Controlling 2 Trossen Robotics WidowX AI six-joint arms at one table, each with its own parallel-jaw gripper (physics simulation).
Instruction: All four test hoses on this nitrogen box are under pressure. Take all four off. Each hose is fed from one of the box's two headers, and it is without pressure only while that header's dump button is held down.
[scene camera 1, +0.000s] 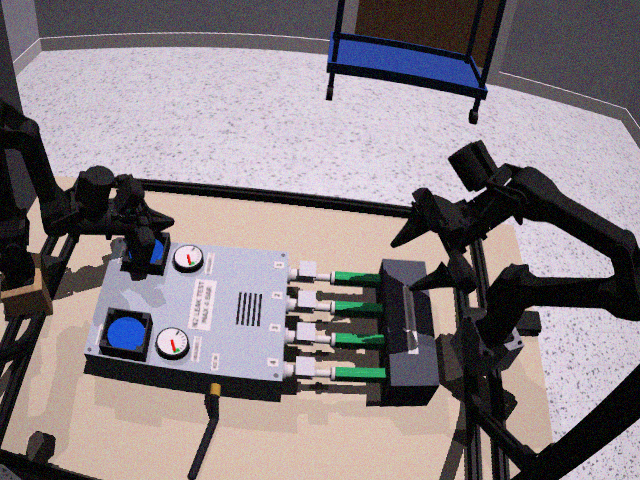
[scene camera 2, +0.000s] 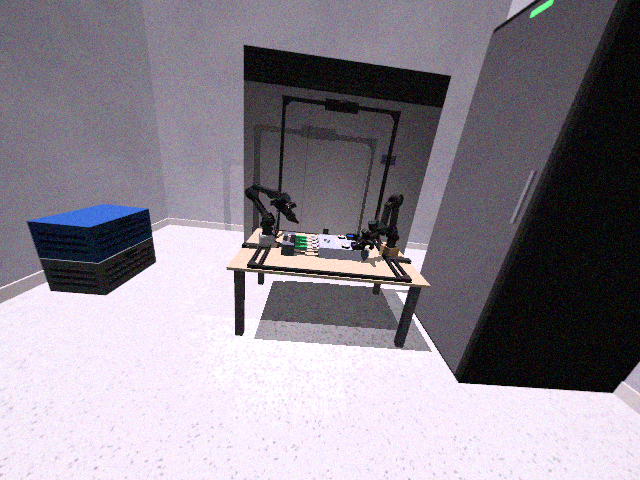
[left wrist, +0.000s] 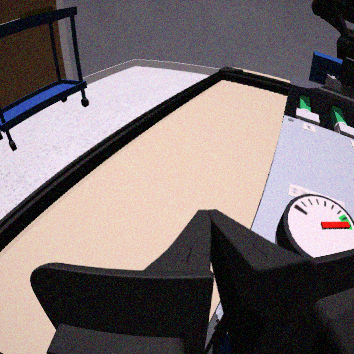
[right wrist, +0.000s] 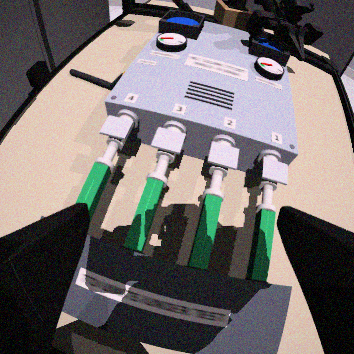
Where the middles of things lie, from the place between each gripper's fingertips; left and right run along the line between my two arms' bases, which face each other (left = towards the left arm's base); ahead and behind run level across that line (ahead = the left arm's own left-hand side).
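The dark block (scene camera 1: 409, 355) is 17 cm below my right hand and 5 cm to the right of it. Counted from my left hand, the block lies 45 cm to the right of that hand, 14 cm behind it and 7 cm below it.
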